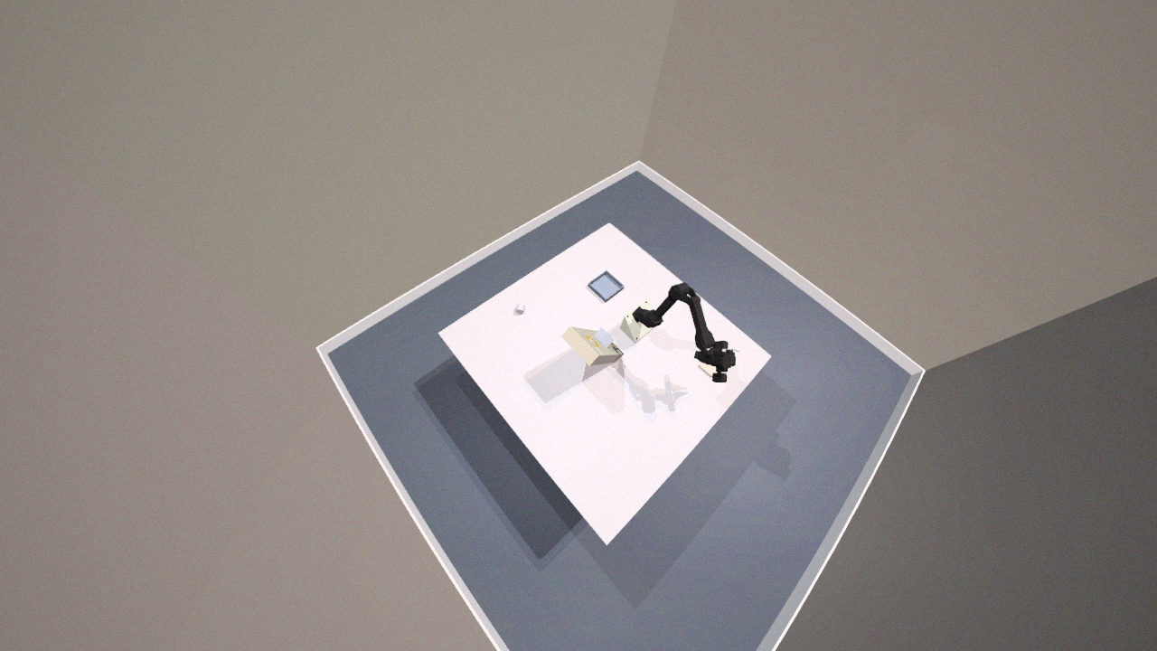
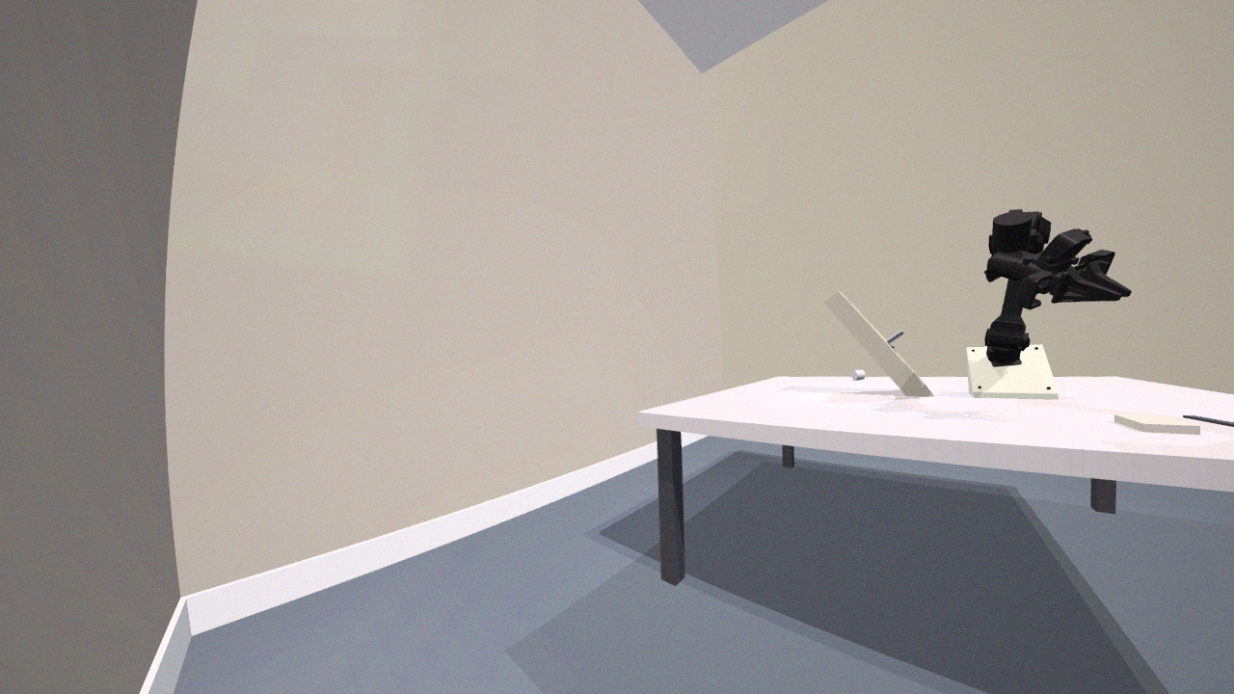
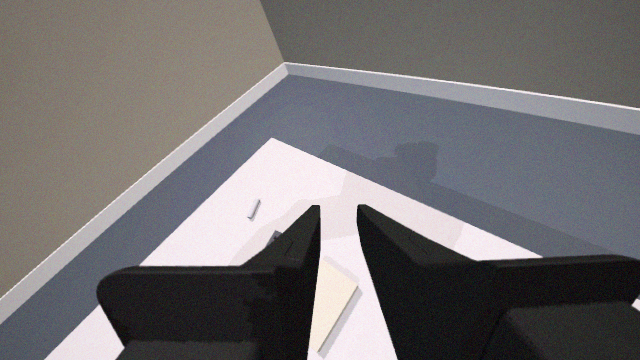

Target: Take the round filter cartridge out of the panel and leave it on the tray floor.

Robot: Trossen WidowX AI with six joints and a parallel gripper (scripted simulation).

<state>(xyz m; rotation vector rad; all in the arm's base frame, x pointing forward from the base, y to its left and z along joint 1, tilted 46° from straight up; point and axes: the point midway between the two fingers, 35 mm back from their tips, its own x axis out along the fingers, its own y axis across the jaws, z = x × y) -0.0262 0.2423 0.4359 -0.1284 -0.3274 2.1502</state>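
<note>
Now: the grey round filter cartridge 41 cm ahead of my gripper tip, 53 cm to the right of it and 3 cm above it. Round my gripper tip: beige block: 5 cm behind, 5 cm to the right, 22 cm below; then beige service panel: 36 cm ahead, 52 cm to the right, 4 cm below; then pale blue bracket: 31 cm ahead, 52 cm to the right, 6 cm below.
</note>
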